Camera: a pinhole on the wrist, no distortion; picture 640 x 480 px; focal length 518.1 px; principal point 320.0 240.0 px. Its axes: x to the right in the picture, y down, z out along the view. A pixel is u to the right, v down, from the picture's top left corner.
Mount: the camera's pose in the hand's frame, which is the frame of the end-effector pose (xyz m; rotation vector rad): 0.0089 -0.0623 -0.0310 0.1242 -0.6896 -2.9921
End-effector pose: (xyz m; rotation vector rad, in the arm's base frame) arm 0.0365 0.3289 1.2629 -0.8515 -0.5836 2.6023
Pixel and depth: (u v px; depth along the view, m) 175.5 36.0 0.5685
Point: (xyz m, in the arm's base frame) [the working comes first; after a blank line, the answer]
In the camera's frame: -0.1586 -0.2238 0.5685

-0.3581 -0.0754 1.3104
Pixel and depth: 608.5 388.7 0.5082
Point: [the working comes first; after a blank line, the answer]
In the camera's frame: 0.2830 0.1459 0.5082

-0.0166 0.0608 1.7577
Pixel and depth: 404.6 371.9 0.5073
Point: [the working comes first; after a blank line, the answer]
In the camera's frame: 0.0828 0.1292 0.5073

-0.1766 0.1187 1.6509
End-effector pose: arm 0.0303 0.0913 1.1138 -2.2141 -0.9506 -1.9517
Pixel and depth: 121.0 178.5 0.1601
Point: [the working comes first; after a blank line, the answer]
In the camera's frame: -0.0615 -0.0190 0.1601

0.1407 0.1345 1.1512
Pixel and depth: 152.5 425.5 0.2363
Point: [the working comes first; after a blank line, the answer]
In the camera's frame: -0.0764 0.0846 0.2363

0.2155 0.2349 1.1181
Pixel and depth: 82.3 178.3 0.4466
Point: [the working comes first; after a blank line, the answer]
In the camera's frame: -0.2049 -0.0532 0.4466

0.4426 0.1500 1.2627
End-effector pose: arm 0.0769 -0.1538 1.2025 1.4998 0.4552 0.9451
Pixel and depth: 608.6 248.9 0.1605
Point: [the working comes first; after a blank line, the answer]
In the camera's frame: 0.0894 0.0028 0.1605

0.1055 -0.2934 1.1807
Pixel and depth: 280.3 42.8 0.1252
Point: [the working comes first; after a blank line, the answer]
In the camera's frame: -0.0096 -0.0477 0.1252

0.1178 -0.1953 1.2425
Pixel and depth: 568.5 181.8 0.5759
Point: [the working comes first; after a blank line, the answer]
In the camera's frame: 0.2762 -0.0647 0.5759

0.1723 -0.7144 1.3546
